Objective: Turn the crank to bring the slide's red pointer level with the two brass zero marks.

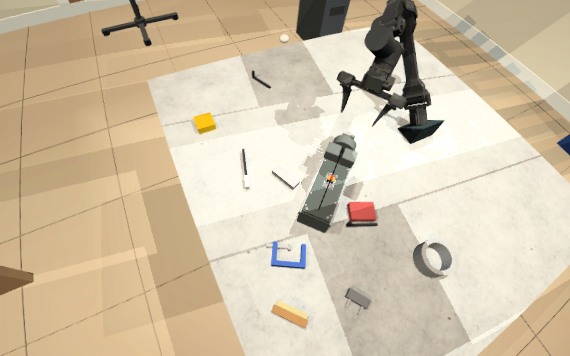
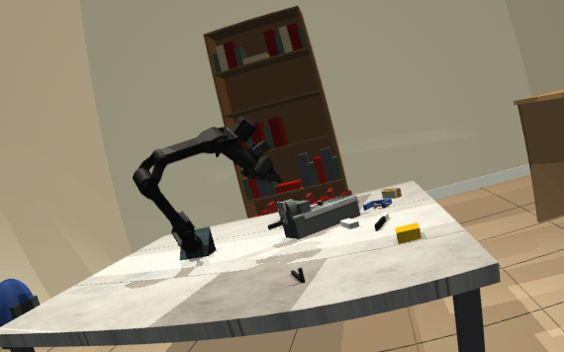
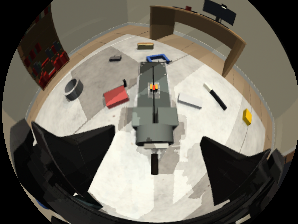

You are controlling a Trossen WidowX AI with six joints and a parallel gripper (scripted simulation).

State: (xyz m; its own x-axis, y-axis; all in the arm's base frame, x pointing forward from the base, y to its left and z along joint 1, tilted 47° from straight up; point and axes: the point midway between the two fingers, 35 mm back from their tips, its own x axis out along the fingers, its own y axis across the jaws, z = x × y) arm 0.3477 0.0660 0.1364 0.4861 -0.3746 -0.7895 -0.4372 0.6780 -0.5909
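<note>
The crank handle is 3 cm behind my gripper tip, 3 cm to the right of it and 13 cm below it. The rest, counted from my gripper tip: grey block 20 cm ahead, 3 cm to the right, 18 cm below; then red pointer 11 cm ahead, 8 cm to the left, 11 cm below; then red block 6 cm ahead, 19 cm to the left, 18 cm below.
</note>
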